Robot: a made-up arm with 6 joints.
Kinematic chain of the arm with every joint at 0, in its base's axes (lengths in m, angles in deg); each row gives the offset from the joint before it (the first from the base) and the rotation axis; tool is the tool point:
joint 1: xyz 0 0 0.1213 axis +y
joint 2: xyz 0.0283 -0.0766 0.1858 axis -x
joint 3: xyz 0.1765 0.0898 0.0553 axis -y
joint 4: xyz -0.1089 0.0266 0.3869 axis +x
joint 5: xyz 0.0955 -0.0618 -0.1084 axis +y
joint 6: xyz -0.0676 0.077 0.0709 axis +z
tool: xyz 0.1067 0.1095 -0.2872
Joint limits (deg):
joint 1: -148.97..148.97
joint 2: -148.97..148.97
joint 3: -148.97..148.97
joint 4: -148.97..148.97
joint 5: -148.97..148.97
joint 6: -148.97..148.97
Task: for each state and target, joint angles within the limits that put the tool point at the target. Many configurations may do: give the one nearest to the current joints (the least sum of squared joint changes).
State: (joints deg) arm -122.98 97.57 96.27 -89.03 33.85 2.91
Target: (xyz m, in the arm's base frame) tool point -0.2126 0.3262 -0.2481
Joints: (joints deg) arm -125.50 90.49 47.38 -127.04 14.42 -15.89
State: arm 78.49 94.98 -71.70 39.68 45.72 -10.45
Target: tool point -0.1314 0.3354 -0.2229
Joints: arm 88.26 80.36 -54.71 45.83 54.97 -4.32
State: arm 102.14 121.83 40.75 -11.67 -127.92 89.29
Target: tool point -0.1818 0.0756 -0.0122
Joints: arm 94.12 131.58 67.89 -20.75 -111.85 88.24
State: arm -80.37 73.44 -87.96 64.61 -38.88 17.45
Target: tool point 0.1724 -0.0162 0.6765
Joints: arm -96.42 72.15 -89.27 50.20 -38.56 13.07
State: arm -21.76 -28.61 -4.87 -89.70 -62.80 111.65
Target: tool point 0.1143 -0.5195 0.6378
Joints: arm -23.83 -27.12 -4.33 -96.89 -62.51 114.43
